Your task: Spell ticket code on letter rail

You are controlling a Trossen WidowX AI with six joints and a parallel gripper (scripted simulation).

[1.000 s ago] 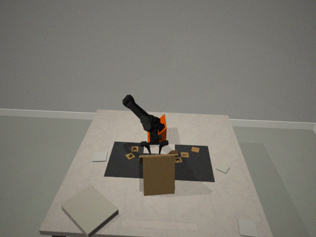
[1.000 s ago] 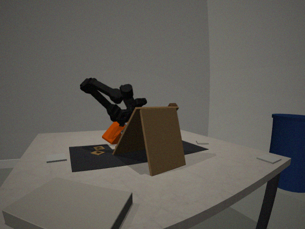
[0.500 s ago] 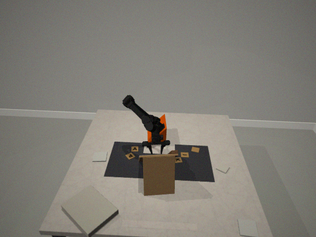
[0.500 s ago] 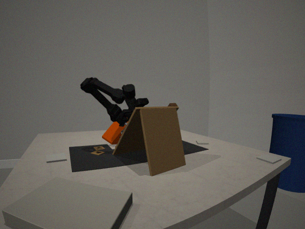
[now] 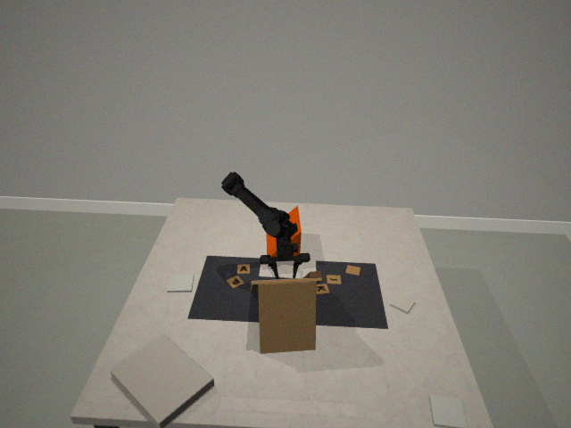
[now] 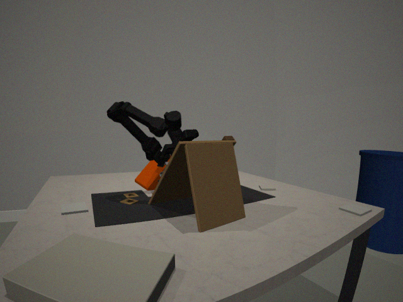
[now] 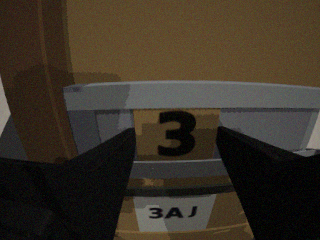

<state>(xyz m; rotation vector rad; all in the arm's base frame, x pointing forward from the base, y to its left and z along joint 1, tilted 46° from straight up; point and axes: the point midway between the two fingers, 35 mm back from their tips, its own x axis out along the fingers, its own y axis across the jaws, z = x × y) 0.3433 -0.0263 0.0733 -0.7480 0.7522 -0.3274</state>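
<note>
Now: gripper tip 60 mm past the white ticket and 80 mm above it. The rest, counted from my gripper tip: tile marked p (190 mm behind, 190 mm to the right, 160 mm below); then dark mat (170 mm behind, 30 mm to the left, 160 mm below); then tan tile marked 3 (right at my gripper tip).
</note>
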